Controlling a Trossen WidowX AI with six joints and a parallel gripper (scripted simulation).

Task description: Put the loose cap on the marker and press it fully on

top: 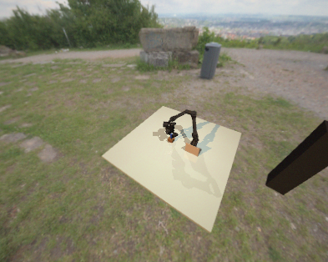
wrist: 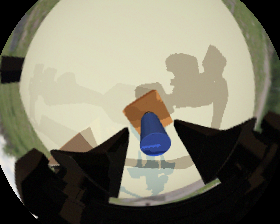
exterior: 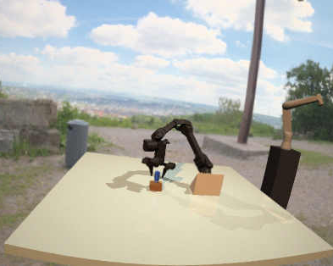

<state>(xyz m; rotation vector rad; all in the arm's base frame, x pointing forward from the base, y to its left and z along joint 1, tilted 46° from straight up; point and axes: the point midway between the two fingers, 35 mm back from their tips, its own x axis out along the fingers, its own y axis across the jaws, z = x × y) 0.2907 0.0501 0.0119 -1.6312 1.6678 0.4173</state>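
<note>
Now: gripper tip 10 mm below the blue cap. From my gripper tip the other things lie so: orange holder block 50 mm below.
</note>
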